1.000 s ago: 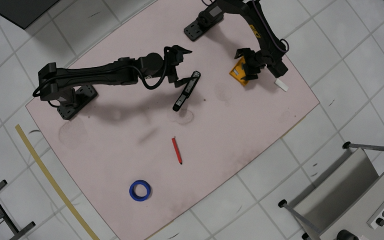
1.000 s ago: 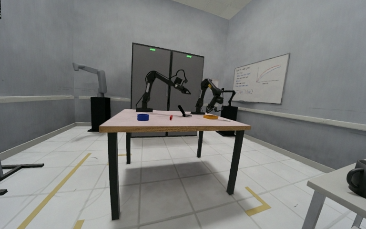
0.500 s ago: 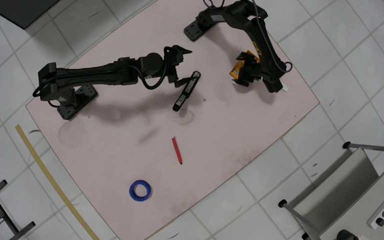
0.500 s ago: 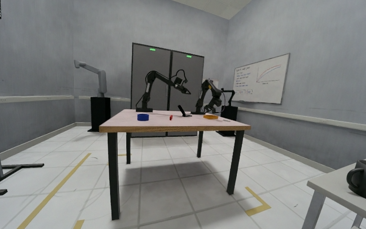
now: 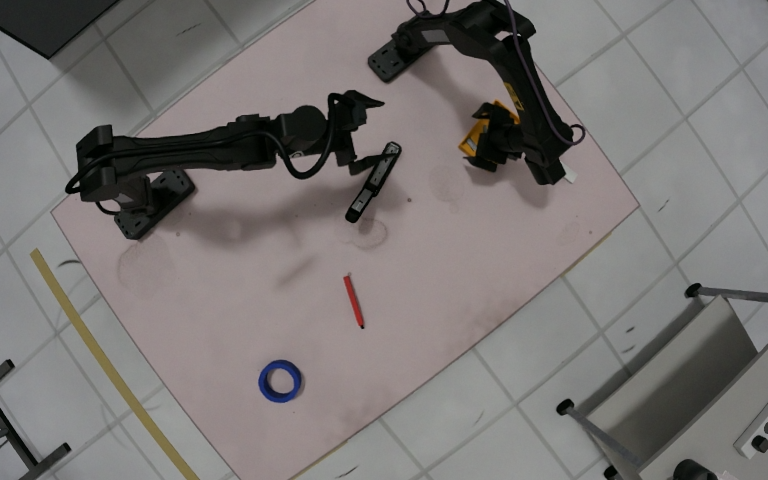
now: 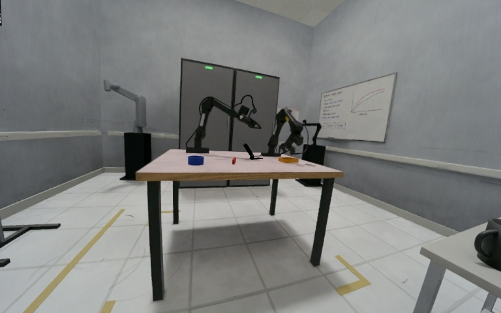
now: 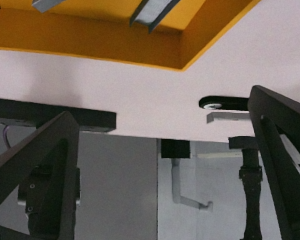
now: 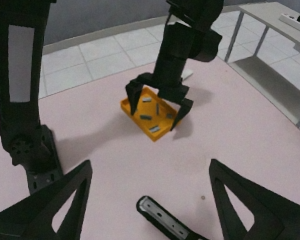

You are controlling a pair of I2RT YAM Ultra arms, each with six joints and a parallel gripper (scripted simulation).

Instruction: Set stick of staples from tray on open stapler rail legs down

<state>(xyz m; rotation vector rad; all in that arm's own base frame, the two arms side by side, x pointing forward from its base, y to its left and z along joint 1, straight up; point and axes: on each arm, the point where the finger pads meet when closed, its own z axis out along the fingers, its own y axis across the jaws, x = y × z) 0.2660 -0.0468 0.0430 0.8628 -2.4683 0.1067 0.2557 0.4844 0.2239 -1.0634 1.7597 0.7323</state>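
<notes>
My left gripper is now 20 mm short of the orange tray, 60 mm to the right of it and 50 mm above it. Also, from my left hand: stapler lid (280 mm to the right, 10 mm above); then black stapler (30 mm behind, 240 mm to the right, 20 mm below); then white block (170 mm ahead, 170 mm to the left, 50 mm below).
</notes>
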